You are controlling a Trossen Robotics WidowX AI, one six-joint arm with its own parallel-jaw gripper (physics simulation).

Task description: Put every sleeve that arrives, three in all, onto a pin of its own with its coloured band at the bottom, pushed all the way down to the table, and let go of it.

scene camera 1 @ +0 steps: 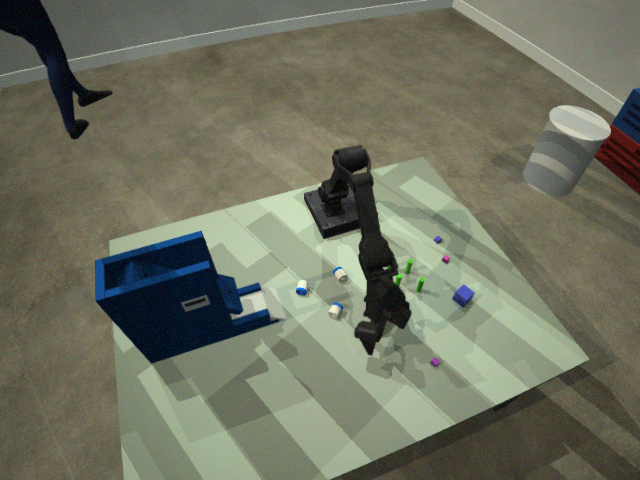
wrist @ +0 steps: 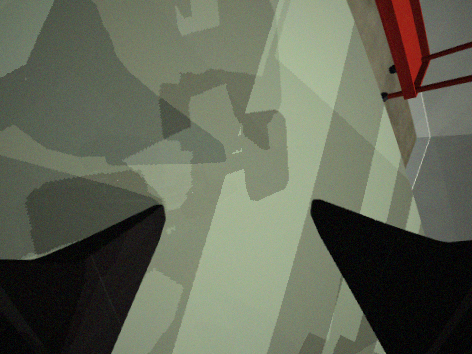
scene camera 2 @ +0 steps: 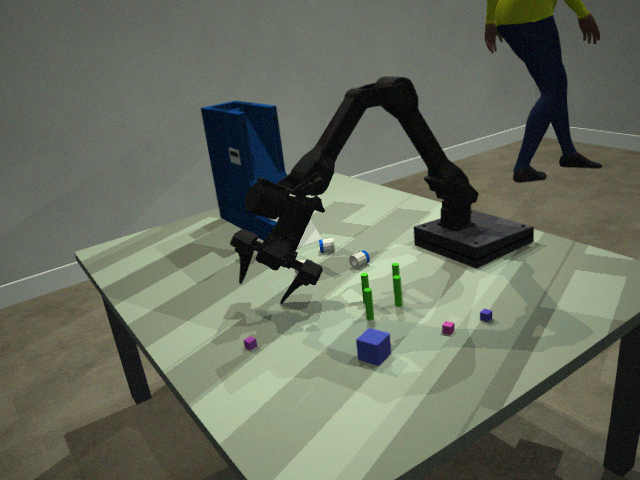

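Observation:
Three white sleeves with blue bands lie on their sides: one sleeve (scene camera 1: 302, 287) (scene camera 2: 326, 245) nearest the dispenser's chute, one sleeve (scene camera 1: 339, 273) (scene camera 2: 359, 259) towards the arm's base, and a third sleeve (scene camera 1: 335, 310) that the hand hides in scene camera 2. Several bare green pins stand upright, among them a pin (scene camera 1: 408, 267), a pin (scene camera 1: 420, 284) (scene camera 2: 369, 303) and a pin (scene camera 1: 398, 279); the arm partly covers another in scene camera 1. My gripper (scene camera 1: 386, 339) (scene camera 2: 261, 292) (wrist: 238, 209) is open and empty above the table, beside the pins and apart from the sleeves.
The blue dispenser (scene camera 1: 175, 315) (scene camera 2: 222, 170) stands at one side of the table (scene camera 1: 289, 428) (scene camera 2: 289, 413). A large blue cube (scene camera 1: 463, 295) (scene camera 2: 373, 346) lies near the pins. Small cubes are a purple one (scene camera 1: 435, 362) (scene camera 2: 250, 343), a pink one (scene camera 1: 445, 258) (scene camera 2: 448, 327) and a blue one (scene camera 1: 437, 239) (scene camera 2: 485, 315).

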